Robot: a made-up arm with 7 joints. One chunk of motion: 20 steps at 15 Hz.
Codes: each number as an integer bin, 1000 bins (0 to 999) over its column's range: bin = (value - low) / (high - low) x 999, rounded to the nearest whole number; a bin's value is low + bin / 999 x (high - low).
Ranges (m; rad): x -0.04..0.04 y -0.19..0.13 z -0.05..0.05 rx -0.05..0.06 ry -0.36..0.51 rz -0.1..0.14
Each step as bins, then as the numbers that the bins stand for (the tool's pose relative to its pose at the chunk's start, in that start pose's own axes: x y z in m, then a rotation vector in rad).
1 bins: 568 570 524 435 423 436
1 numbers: 0.0055 -0.0074 0.0025 -0.0021 0.0084 0.0047
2 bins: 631 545 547 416 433 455
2 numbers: 0.0105 -0.0154 0.0048 -0.0042 0.0171 0.0093
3 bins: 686 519 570 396 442 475
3 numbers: 0.0149 -0.0238 0.0071 -0.0064 0.0249 0.0141
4 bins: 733 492 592 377 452 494
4 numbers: 0.0187 -0.0324 0.0093 -0.0085 0.0336 0.0187
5 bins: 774 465 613 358 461 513
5 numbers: 0.0220 -0.0411 0.0114 -0.0106 0.0415 0.0232
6 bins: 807 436 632 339 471 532
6 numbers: 0.0246 -0.0503 0.0133 -0.0127 0.0502 0.0278
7 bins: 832 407 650 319 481 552
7 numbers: 0.0266 -0.0596 0.0151 -0.0149 0.0589 0.0326
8 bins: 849 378 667 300 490 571
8 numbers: 0.0280 -0.0689 0.0168 -0.0170 0.0667 0.0372
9 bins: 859 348 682 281 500 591
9 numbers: 0.0288 -0.0785 0.0183 -0.0191 0.0754 0.0420
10 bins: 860 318 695 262 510 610
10 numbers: 0.0289 -0.0881 0.0196 -0.0212 0.0841 0.0465
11 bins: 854 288 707 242 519 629
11 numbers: 0.0284 -0.0977 0.0208 -0.0234 0.0920 0.0511
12 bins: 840 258 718 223 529 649
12 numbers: 0.0273 -0.1074 0.0219 -0.0254 0.1007 0.0559
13 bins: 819 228 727 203 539 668
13 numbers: 0.0256 -0.1170 0.0228 -0.0276 0.1094 0.0605
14 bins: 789 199 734 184 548 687
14 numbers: 0.0232 -0.1263 0.0235 -0.0297 0.1172 0.0650
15 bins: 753 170 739 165 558 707
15 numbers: 0.0203 -0.1355 0.0240 -0.0318 0.1259 0.0698
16 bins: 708 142 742 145 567 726
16 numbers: 0.0167 -0.1445 0.0243 -0.0340 0.1338 0.0744
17 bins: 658 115 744 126 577 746
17 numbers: 0.0127 -0.1532 0.0245 -0.0361 0.1425 0.0792
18 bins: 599 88 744 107 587 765
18 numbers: 0.0080 -0.1618 0.0245 -0.0382 0.1512 0.0838
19 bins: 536 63 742 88 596 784
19 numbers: 0.0029 -0.1698 0.0243 -0.0403 0.1590 0.0883
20 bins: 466 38 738 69 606 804
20 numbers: -0.0027 -0.1778 0.0239 -0.0424 0.1677 0.0932
